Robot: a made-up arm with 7 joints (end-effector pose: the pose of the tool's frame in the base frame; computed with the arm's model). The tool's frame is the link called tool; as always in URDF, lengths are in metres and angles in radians. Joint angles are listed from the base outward.
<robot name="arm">
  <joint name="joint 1" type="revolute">
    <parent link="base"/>
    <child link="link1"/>
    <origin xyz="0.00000 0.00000 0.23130" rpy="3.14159 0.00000 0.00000"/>
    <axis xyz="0 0 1"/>
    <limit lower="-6.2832" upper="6.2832" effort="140" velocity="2.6"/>
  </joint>
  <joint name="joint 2" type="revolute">
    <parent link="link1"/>
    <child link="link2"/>
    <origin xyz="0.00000 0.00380 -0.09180" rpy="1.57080 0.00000 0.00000"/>
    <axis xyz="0 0 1"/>
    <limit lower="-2.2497" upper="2.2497" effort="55" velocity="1"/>
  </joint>
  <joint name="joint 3" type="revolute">
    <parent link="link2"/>
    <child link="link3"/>
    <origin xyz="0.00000 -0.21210 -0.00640" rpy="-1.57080 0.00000 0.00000"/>
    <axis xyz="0 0 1"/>
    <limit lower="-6.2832" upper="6.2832" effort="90" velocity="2.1"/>
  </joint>
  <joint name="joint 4" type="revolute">
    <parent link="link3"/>
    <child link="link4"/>
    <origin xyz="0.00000 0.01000 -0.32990" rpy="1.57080 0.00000 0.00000"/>
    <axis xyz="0 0 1"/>
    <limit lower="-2.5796" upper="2.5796" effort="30" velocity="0.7"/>
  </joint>
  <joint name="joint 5" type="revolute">
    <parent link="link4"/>
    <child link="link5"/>
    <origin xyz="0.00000 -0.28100 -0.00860" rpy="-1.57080 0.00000 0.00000"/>
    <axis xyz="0 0 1"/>
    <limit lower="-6.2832" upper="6.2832" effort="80" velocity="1.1"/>
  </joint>
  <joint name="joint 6" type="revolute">
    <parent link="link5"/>
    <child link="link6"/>
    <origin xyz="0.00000 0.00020 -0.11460" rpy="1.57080 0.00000 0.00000"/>
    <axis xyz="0 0 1"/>
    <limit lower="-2.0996" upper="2.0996" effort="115" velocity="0.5"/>
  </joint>
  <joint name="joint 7" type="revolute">
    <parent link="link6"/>
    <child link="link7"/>
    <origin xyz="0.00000 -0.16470 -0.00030" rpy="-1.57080 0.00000 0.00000"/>
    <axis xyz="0 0 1"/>
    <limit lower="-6.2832" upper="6.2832" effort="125" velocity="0.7"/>
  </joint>
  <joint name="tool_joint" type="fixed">
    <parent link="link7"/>
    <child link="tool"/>
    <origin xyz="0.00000 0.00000 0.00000" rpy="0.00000 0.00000 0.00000"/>
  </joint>
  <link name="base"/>
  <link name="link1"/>
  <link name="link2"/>
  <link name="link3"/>
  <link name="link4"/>
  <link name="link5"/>
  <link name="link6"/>
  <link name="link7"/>
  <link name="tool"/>
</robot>
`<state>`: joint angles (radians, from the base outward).
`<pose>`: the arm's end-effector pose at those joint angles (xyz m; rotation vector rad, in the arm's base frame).
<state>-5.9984 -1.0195 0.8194 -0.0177 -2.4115 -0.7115 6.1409</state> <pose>-0.9129 0.1384 0.8657 1.3844 1.8466 1.3635</pose>
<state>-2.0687 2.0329 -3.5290 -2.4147 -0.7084 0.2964 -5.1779</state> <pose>-0.0988 -0.0856 -0.0768 -0.8099 1.1659 2.3047</pose>
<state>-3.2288 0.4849 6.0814 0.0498 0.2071 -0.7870 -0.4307</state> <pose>-0.4163 -0.0131 1.3009 0.7432 -2.7958 -0.0792</pose>
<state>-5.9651 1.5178 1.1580 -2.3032 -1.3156 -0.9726 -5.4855</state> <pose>0.2421 0.1743 0.6072 2.3479 1.2683 0.6509</pose>
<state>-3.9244 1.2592 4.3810 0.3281 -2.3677 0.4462 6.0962</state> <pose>-0.6382 -0.7762 0.7200 1.2673 2.1643 1.2315</pose>
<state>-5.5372 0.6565 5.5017 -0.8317 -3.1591 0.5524 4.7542</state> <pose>-0.0369 -0.4343 1.1761 -1.2948 1.7848 -0.4059</pose>
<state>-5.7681 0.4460 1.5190 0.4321 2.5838 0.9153 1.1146</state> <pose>0.2661 -0.2902 1.2956 2.7611 0.7406 -0.3079</pose>
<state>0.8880 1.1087 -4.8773 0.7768 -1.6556 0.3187 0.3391</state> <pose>0.2591 -0.9268 0.6560 -1.2735 1.0107 1.1458</pose>
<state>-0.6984 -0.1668 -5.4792 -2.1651 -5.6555 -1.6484 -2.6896</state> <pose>-0.2530 0.0726 0.5187 0.4913 -0.9544 0.4746</pose>
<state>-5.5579 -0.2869 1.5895 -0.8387 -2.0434 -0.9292 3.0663</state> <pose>-0.0755 0.4937 1.1662 -0.1390 2.2819 -1.2160</pose>
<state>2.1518 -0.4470 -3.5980 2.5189 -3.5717 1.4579 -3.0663</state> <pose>0.1720 0.4304 0.4297 1.5981 1.0459 -1.7601</pose>
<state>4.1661 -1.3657 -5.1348 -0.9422 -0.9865 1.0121 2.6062</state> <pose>0.1631 -0.9315 0.4527 -1.8803 1.5418 0.5445</pose>
